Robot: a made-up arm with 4 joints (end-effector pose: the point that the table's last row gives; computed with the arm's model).
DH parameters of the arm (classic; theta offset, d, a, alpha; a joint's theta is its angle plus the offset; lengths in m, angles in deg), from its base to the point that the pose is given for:
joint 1: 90 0.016 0.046 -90
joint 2: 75.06 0 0.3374 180
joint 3: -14.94 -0.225 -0.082 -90
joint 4: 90 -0.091 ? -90
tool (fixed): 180 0.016 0 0
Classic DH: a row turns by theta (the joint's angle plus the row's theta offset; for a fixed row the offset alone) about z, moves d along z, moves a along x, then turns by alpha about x.
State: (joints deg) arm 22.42 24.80 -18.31 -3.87
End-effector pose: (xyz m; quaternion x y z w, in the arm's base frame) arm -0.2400 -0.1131 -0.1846 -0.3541 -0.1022 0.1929 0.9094
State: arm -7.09 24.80 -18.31 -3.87
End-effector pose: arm -0.2646 0.0197 -0.1846 -0.3684 -0.0086 -0.0451 0.9285
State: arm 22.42 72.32 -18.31 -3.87
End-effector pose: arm -0.1909 -0.2322 -0.0759 -0.6924 -0.1614 0.1602 0.6847
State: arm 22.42 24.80 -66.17 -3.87
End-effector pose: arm -0.2774 -0.0224 -0.2270 -0.6945 -0.1618 0.1598 0.6826
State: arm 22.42 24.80 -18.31 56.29
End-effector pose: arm -0.2180 -0.0834 -0.1642 -0.4031 0.3674 -0.0106 0.8381
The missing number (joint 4, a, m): 0.039
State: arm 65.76 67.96 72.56 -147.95
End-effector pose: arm 0.2077 -0.3133 -0.1467 0.5307 -0.8005 0.1174 0.2526
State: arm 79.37 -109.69 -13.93 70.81
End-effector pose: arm -0.2468 -0.1803 0.1047 0.2171 0.6851 0.6798 0.1463
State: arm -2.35 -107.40 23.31 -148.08
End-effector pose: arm -0.1857 0.3621 0.0963 0.2416 -0.4060 -0.8760 0.0967
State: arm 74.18 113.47 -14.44 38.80
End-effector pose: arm 0.0658 -0.2737 0.0648 -0.7639 -0.3947 0.0117 0.5103
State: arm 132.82 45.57 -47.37 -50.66
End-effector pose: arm 0.2217 -0.1519 -0.1866 -0.0078 0.7185 -0.6946 0.0351
